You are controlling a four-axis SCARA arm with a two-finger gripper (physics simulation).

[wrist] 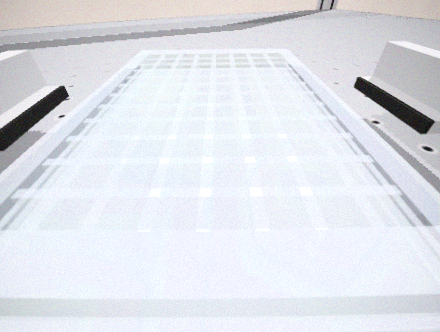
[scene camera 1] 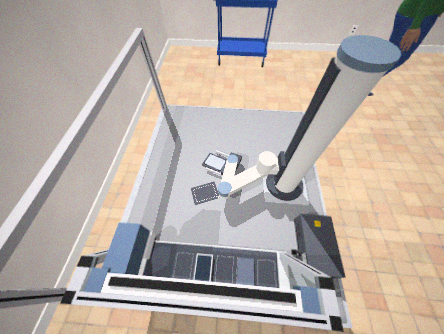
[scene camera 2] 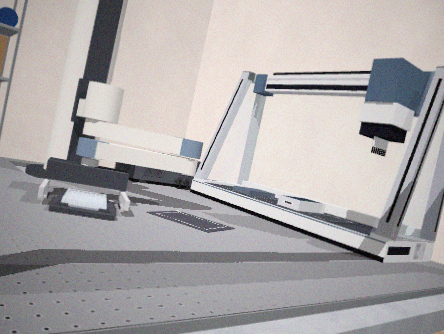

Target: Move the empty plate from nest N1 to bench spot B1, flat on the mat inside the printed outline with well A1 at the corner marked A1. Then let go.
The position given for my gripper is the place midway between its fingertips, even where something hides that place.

My gripper [scene camera 2: 85, 199] holds nothing. Also in view: a white well plate [scene camera 2: 76, 198].
